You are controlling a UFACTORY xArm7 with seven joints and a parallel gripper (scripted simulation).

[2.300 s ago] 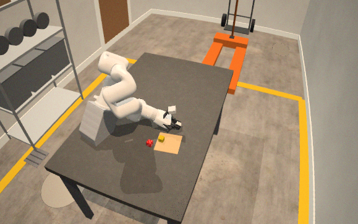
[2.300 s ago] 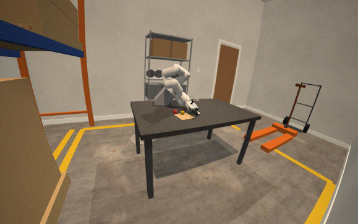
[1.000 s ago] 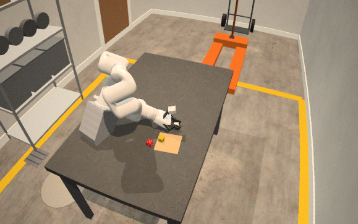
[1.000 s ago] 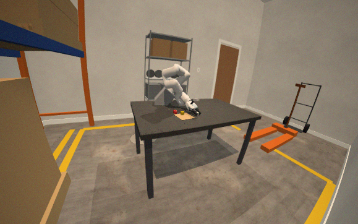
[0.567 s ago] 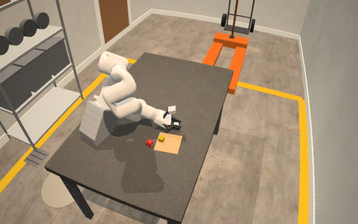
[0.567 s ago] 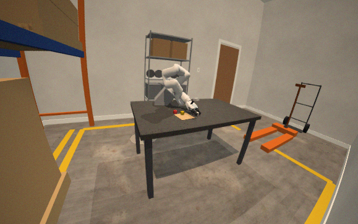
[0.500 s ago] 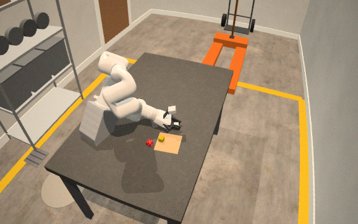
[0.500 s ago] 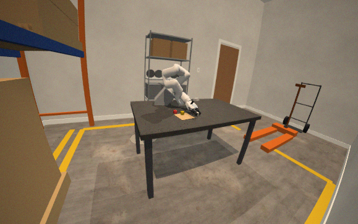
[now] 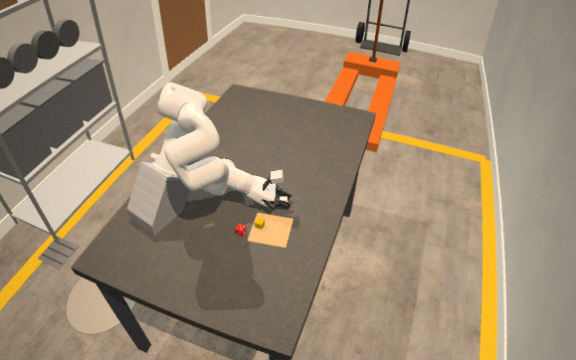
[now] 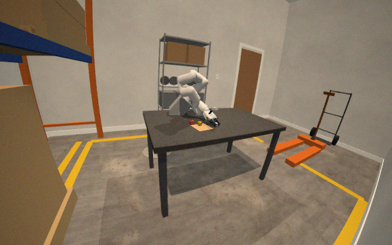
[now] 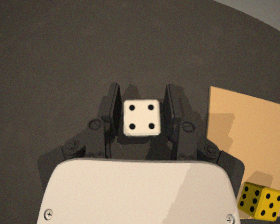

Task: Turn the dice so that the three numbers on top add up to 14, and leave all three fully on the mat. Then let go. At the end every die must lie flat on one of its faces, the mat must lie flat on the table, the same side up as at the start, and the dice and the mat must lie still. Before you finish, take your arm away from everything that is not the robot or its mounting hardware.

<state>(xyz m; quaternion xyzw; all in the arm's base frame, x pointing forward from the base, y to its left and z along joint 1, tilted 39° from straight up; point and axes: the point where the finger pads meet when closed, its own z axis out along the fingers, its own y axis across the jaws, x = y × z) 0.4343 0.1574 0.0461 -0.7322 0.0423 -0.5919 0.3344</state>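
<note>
Now: the white die 10 mm behind my hand and 10 mm below it. Also, from my hand: mat (140 mm to the right, 20 mm below); then red die (90 mm behind, 200 mm to the right, 10 mm below); then yellow die (40 mm behind, 140 mm to the right, 10 mm below).
</note>
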